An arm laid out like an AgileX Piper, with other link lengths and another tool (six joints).
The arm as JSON. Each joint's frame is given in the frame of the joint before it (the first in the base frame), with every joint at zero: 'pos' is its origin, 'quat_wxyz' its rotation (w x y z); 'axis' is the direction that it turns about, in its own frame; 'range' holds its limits. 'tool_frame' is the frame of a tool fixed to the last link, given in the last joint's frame.
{
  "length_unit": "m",
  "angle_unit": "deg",
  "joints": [
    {
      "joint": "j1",
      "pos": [
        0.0,
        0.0,
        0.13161
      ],
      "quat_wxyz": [
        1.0,
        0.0,
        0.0,
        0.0
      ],
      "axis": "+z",
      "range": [
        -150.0,
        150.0
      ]
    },
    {
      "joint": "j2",
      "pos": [
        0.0,
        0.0,
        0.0
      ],
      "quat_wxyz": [
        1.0,
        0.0,
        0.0,
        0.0
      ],
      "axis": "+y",
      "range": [
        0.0,
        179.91
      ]
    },
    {
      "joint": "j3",
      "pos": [
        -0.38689,
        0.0,
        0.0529
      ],
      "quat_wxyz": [
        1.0,
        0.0,
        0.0,
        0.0
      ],
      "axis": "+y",
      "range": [
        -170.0,
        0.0
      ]
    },
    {
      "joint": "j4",
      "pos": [
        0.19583,
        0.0,
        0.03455
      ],
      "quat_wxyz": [
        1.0,
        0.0,
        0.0,
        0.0
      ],
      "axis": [
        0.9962,
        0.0,
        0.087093
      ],
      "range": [
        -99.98,
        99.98
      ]
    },
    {
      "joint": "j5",
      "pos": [
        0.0,
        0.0,
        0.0
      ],
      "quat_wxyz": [
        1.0,
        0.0,
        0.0,
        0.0
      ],
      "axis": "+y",
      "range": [
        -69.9,
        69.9
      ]
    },
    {
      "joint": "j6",
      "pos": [
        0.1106,
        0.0,
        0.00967
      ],
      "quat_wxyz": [
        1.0,
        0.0,
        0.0,
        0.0
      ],
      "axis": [
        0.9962,
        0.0,
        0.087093
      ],
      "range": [
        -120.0,
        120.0
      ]
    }
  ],
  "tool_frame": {
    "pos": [
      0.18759,
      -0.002,
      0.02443
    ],
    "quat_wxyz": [
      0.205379,
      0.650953,
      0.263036,
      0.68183
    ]
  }
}
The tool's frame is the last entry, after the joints.
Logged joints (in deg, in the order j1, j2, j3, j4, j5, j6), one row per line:
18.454, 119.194, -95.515, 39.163, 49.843, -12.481
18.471, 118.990, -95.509, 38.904, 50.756, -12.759
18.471, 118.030, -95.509, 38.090, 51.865, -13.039
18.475, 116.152, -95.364, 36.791, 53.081, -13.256
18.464, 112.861, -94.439, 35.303, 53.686, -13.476
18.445, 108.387, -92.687, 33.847, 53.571, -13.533
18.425, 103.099, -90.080, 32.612, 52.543, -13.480
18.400, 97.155, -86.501, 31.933, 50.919, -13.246
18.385, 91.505, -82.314, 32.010, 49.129, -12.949
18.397, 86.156, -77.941, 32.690, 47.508, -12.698
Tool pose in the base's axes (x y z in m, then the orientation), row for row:
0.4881, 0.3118, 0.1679, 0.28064, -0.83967, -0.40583, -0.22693
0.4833, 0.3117, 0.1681, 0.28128, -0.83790, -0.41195, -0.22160
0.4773, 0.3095, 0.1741, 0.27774, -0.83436, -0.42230, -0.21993
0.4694, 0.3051, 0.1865, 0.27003, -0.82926, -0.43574, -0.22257
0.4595, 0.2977, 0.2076, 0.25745, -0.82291, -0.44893, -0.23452
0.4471, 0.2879, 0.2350, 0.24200, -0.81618, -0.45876, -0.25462
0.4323, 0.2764, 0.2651, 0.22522, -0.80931, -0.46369, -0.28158
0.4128, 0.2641, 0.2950, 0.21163, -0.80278, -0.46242, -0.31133
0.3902, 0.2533, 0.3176, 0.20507, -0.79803, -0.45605, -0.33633
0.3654, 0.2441, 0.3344, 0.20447, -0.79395, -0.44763, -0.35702
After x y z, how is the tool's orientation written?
As a quaternion, w x y z.
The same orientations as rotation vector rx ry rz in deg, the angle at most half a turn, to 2 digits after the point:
-128.95, -62.33, -34.85
-128.64, -63.24, -34.02
-128.32, -64.95, -33.83
-128.04, -67.28, -34.37
-127.88, -69.76, -36.44
-127.85, -71.86, -39.89
-127.89, -73.28, -44.50
-127.78, -73.60, -49.55
-127.47, -72.84, -53.72
-126.86, -71.52, -57.04

